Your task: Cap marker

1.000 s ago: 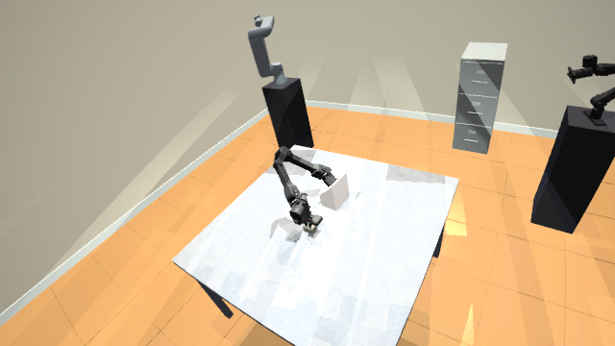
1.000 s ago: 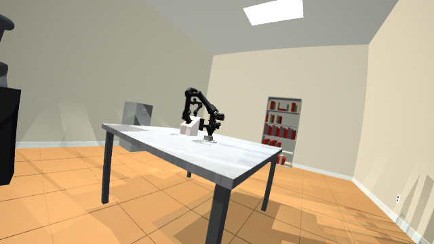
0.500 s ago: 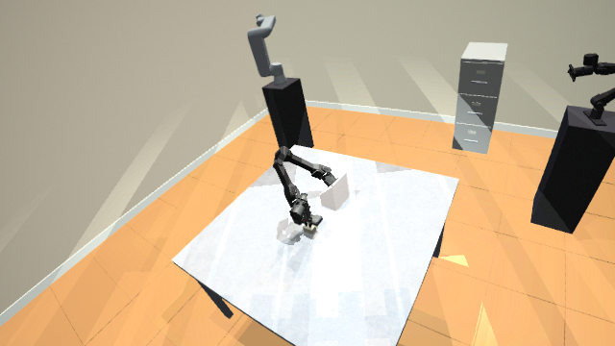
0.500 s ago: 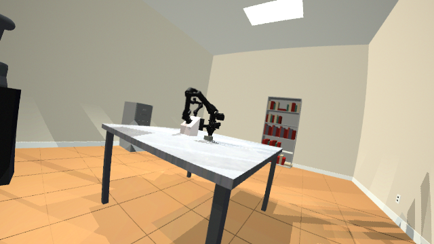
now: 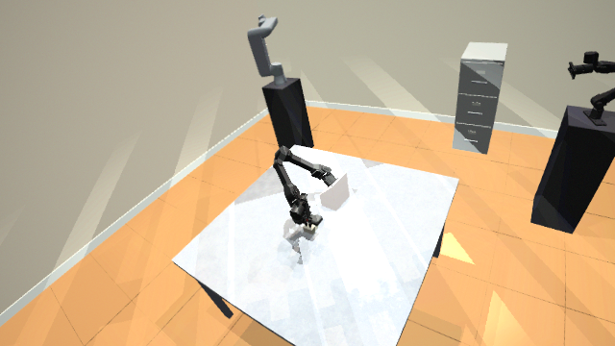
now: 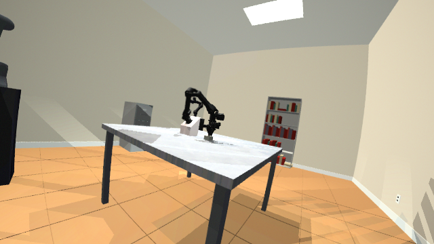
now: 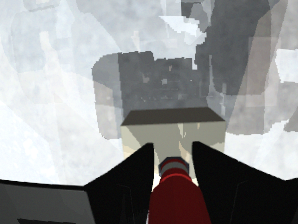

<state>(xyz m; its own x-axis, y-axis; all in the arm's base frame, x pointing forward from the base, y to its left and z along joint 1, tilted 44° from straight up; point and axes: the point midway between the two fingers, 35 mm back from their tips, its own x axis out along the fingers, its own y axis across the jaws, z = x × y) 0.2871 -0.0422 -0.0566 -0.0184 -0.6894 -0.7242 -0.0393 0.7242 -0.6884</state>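
Right now my gripper tip is 50 mm below the red marker cap and 20 mm past it. The rest, counted from my gripper tip: holder block 20 mm below, 10 mm behind.
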